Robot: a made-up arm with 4 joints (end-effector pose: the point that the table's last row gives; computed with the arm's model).
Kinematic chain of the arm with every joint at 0, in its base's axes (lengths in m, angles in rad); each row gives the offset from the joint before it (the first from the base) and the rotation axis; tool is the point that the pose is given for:
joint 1: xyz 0 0 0.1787 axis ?
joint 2: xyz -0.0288 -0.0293 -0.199 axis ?
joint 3: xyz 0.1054 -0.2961 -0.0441 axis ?
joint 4: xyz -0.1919 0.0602 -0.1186 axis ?
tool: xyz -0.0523 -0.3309 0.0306
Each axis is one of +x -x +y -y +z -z.
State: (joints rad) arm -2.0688 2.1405 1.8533 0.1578
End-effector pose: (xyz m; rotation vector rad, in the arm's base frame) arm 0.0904 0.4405 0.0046 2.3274 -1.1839 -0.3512
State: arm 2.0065 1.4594 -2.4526 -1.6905
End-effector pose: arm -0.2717 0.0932 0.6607 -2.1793 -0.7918 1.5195
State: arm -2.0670 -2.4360 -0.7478 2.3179
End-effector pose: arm 0.0037 0.0492 0.3731 -0.5151 2.5420 -0.4811
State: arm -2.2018 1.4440 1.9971 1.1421
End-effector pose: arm -0.0834 0.0238 -0.2002 0.7843 -1.1448 -0.9161
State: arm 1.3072 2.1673 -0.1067 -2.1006
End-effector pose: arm -0.1798 -0.3791 0.1013 -0.1151 -1.2488 0.0332
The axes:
joint 1: -y
joint 2: -x
joint 3: +y
joint 4: -x

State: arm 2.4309 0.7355 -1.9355 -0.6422
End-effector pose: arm -0.3472 -0.5270 0.4448 1.2655 1.9042 -0.3982
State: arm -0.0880 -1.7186 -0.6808 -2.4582
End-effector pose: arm 0.0962 0.4361 0.0414 -2.0345 0.8188 -0.2088
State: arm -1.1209 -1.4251 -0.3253 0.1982
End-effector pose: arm -0.7560 0.0331 -0.0228 0.9176 0.7330 -0.8798
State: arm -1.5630 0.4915 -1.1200 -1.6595
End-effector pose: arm -0.4900 -0.4556 -0.2012 1.4837 0.7155 0.0061
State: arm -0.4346 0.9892 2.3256 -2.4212
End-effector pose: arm -0.0097 0.2845 0.2010 0.1530 -0.1461 -2.4836
